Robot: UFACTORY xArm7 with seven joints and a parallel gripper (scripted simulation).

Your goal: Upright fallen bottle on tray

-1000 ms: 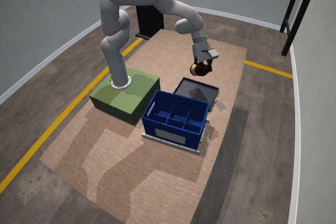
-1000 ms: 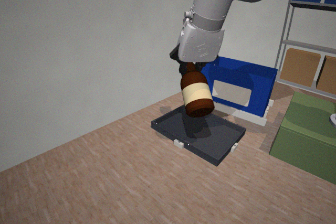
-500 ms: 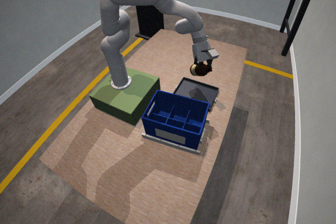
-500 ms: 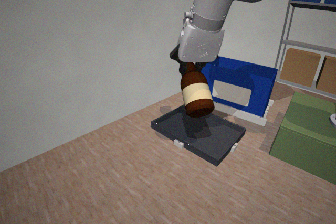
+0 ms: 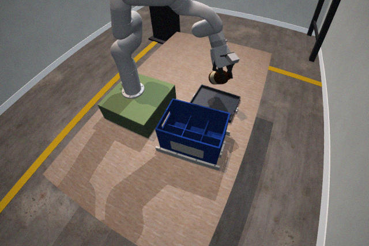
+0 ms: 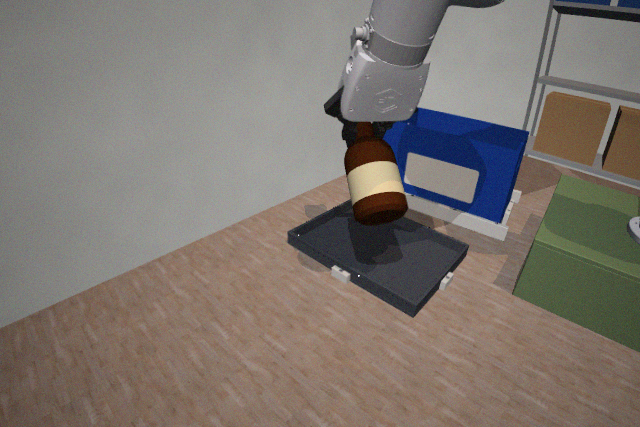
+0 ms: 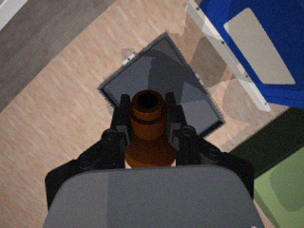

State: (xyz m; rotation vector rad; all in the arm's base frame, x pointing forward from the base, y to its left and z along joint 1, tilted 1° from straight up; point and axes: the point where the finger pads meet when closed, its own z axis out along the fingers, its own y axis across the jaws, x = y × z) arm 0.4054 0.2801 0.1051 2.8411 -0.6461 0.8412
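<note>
Now: hand 40 mm past the brown bottle, 40 mm above it and 20 mm to the right of it. The rest, counted from my hand: dark grey tray: 190 mm below, 40 mm behind, 30 mm to the right; blue crate: 300 mm to the right, 120 mm below, 10 mm ahead.
</note>
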